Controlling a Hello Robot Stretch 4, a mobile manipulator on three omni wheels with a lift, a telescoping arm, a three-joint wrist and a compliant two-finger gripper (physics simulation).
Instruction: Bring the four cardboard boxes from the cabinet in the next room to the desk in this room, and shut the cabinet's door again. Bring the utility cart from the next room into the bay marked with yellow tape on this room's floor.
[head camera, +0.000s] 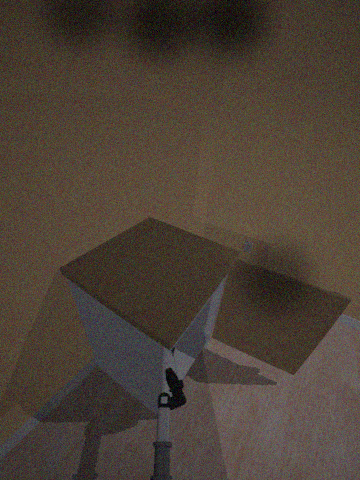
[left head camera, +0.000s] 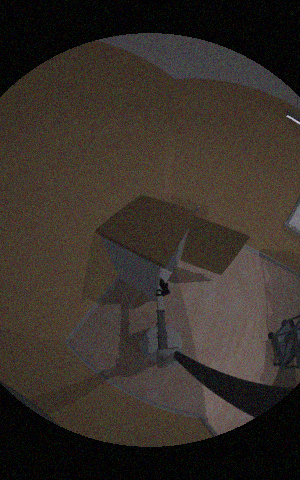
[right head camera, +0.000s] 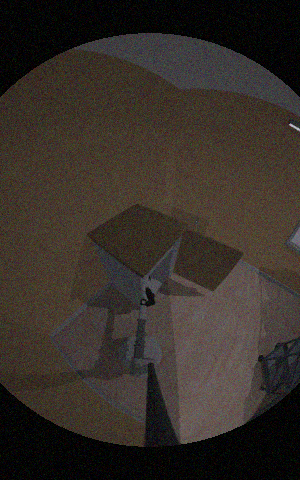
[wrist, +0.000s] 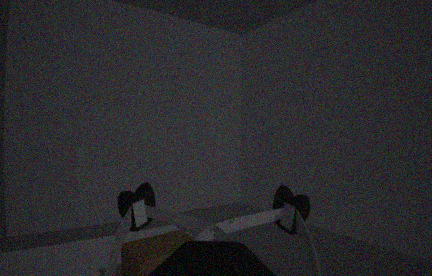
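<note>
The cabinet (head camera: 150, 280) (left head camera: 142, 230) (right head camera: 136, 240) has a brown top and pale sides. My black wrist (head camera: 175, 392) (left head camera: 163, 288) (right head camera: 149, 298) is at its front corner, with the fingers hidden from the head views. In the wrist view my gripper (wrist: 214, 200) is open, its two fingertips wide apart and nothing between them. A brown cardboard box (wrist: 145, 252) lies low, left of centre, partly hidden by the black gripper body. Pale inner walls rise behind it. The door's position is unclear. The desk and taped bay do not show.
A lower brown panel or surface (head camera: 285, 320) (left head camera: 215, 246) (right head camera: 207, 260) is right of the cabinet. A dark tubular frame, possibly the cart, stands at the right edge of both side head views. Brown walls (head camera: 190, 125) stand behind the cabinet. The pinkish floor (head camera: 280, 425) is partly shadowed.
</note>
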